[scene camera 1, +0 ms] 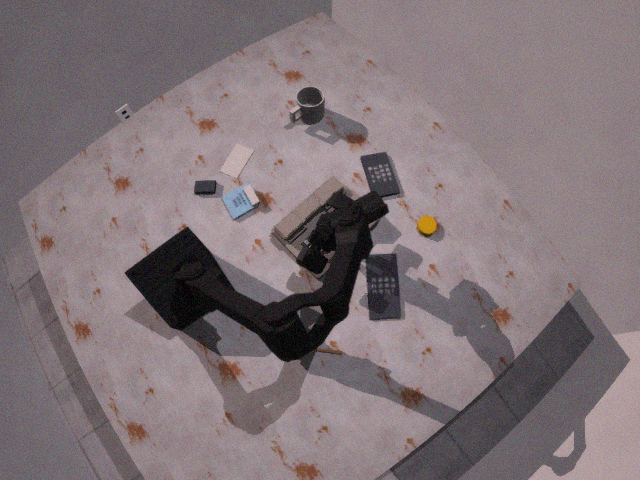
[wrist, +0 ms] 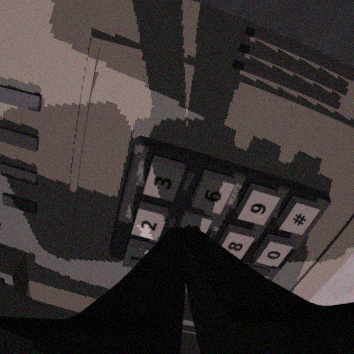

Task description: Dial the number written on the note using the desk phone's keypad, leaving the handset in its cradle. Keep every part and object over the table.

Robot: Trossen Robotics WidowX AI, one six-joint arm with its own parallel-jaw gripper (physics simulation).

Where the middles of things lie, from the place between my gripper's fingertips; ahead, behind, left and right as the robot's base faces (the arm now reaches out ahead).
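Scene:
The 2 key [wrist: 149,220] has my hand 10 mm short of it. Counted from my hand, the keypad [wrist: 143,148] is 10 mm behind and 10 mm to the right, while the 8 key [wrist: 236,239] is 20 mm behind and 10 mm to the right. As for the 6 key [wrist: 212,190], it sits 20 mm to the right of my hand.

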